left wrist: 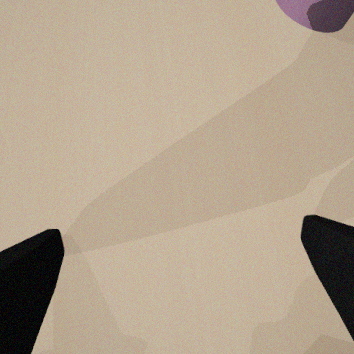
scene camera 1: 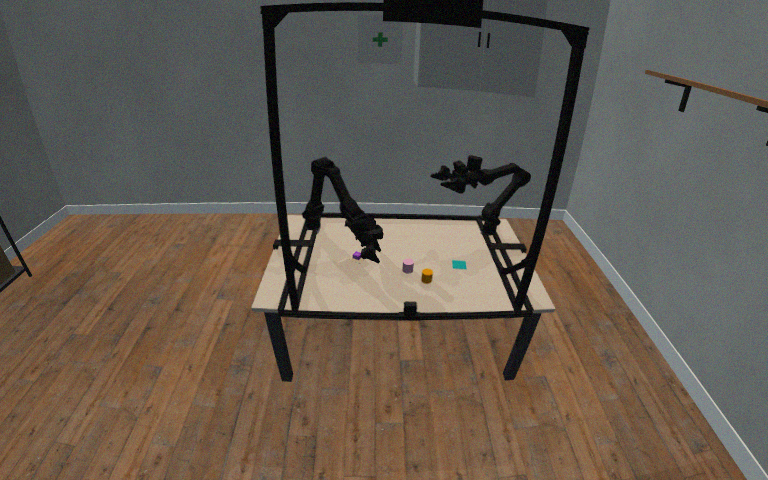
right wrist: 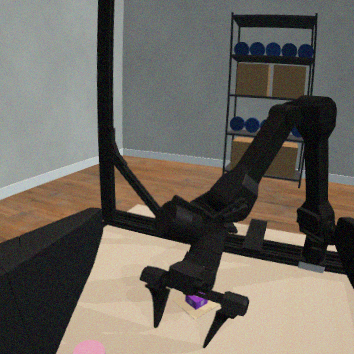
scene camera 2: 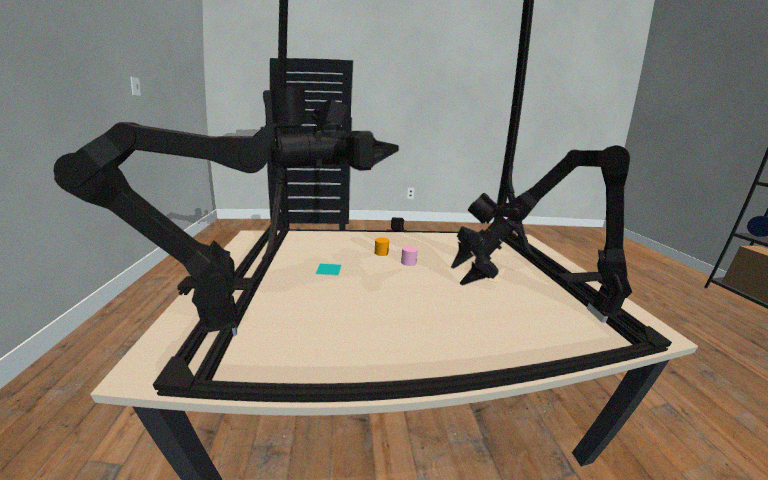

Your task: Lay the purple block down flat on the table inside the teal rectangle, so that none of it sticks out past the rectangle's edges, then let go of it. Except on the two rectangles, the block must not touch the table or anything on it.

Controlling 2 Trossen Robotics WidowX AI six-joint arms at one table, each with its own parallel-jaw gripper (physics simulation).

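Seen in the pictures: left gripper, fingertip midpoint: (left wrist: pixel 183 235) (scene camera 1: pixel 379 257) (right wrist: pixel 178 337) (scene camera 2: pixel 456 275); right gripper, fingertip midpoint: (scene camera 1: pixel 435 179) (right wrist: pixel 222 225) (scene camera 2: pixel 386 146); left arm's base, origin of the base link: (scene camera 1: pixel 312 226) (right wrist: pixel 312 257) (scene camera 2: pixel 606 308); right arm's base, origin of the base link: (scene camera 1: pixel 489 231) (scene camera 2: pixel 218 320).
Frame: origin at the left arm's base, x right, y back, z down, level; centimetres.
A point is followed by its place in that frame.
The purple block (scene camera 1: pixel 356 255) {x 22.1, y -25.3, z 0.0 cm} (right wrist: pixel 196 300) {x 20.3, y -27.1, z 0.0 cm} stands on a pale rectangle (right wrist: pixel 201 310) {x 19.0, y -27.4, z 1.8 cm} at the left of the table. My left gripper (scene camera 1: pixel 371 256) {x 19.7, y -35.5, z 1.6 cm} (scene camera 2: pixel 461 273) {x 19.7, y -35.5, z 1.6 cm} (left wrist: pixel 183 235) {x 19.7, y -35.5, z 1.6 cm} (right wrist: pixel 178 337) {x 19.7, y -35.5, z 1.6 cm} is open and empty. It hangs low over the table just beside the block, which is outside its fingers and hidden in scene camera 2. The left wrist view shows only bare table between the fingertips. The teal rectangle (scene camera 1: pixel 458 265) {x 22.1, y -70.9, z 1.8 cm} (scene camera 2: pixel 329 270) {x 20.5, y -71.1, z 1.8 cm} lies on the far side of the table and nothing is on it. My right gripper (scene camera 1: pixel 441 175) {x 8.1, y -57.8, z -32.5 cm} (scene camera 2: pixel 389 150) {x 8.1, y -57.8, z -32.5 cm} is open and empty, high above the table.
A pink cylinder (scene camera 1: pixel 408 266) {x 30.1, y -48.4, z -1.8 cm} (scene camera 2: pixel 409 255) {x 25.6, y -48.6, z -1.5 cm} (left wrist: pixel 296 10) {x 26.2, y -46.7, z 1.3 cm} (right wrist: pixel 89 348) {x 28.1, y -47.8, z -2.6 cm} and an orange cylinder (scene camera 1: pixel 427 275) {x 36.2, y -56.3, z -2.3 cm} (scene camera 2: pixel 381 246) {x 31.9, y -56.6, z -1.3 cm} stand between the block and the teal rectangle. A black frame (scene camera 1: pixel 274 143) {x 60.0, y -7.1, z -63.2 cm} rings the table. A small black box (scene camera 1: pixel 410 309) {x 56.8, y -49.9, z -1.9 cm} (scene camera 2: pixel 397 224) {x 54.2, y -49.9, z -1.4 cm} sits on the edge rail.
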